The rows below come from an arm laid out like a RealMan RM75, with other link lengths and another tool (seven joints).
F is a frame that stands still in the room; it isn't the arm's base.
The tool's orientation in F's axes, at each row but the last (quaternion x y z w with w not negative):
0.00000, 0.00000, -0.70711, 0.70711
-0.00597, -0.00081, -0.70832, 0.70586
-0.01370, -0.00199, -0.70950, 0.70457
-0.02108, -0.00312, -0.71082, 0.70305
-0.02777, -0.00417, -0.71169, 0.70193
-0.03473, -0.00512, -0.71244, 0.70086
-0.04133, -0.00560, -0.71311, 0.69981
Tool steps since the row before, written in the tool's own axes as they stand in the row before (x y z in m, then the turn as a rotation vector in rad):
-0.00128, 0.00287, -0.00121, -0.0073, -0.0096, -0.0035
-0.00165, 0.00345, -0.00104, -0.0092, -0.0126, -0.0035
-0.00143, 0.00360, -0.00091, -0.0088, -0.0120, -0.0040
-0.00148, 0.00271, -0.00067, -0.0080, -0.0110, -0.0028
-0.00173, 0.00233, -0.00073, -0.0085, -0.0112, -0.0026
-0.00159, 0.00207, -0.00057, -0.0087, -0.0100, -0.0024
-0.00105, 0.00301, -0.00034, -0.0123, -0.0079, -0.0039
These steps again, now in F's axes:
0.00287, 0.00128, -0.00121, -0.0096, 0.0073, -0.0035
0.00345, 0.00163, -0.00108, -0.0126, 0.0092, -0.0035
0.00359, 0.00138, -0.00100, -0.0120, 0.0088, -0.0040
0.00271, 0.00143, -0.00079, -0.0110, 0.0080, -0.0028
0.00233, 0.00166, -0.00088, -0.0112, 0.0085, -0.0026
0.00207, 0.00152, -0.00074, -0.0100, 0.0087, -0.0025
0.00301, 0.00096, -0.00056, -0.0079, 0.0122, -0.0043

